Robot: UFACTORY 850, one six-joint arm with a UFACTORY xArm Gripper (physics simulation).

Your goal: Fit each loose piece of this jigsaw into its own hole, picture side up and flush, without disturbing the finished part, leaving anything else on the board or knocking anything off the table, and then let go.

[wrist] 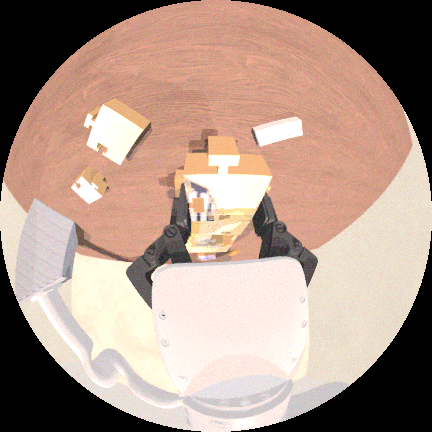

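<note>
My gripper [221,192] is shut on a thick jigsaw piece [235,187] with tan sides, a pale top and a black-and-white striped patch at its left. The piece's knob points up the view, and its top faces the camera. Tan and yellow surfaces show close below it in the view; I cannot tell what they belong to. A large loose piece [116,132] with a pale top lies on the table at the upper left. A smaller loose piece [89,192] lies below it, near the left edge. The jigsaw board cannot be made out.
A white bar-shaped block [278,131] lies on the brown wooden table [215,75] at the upper right. A grey block [46,250] on a curved white arm [67,325] stands at the lower left, beyond the table edge. Pale floor shows at the right.
</note>
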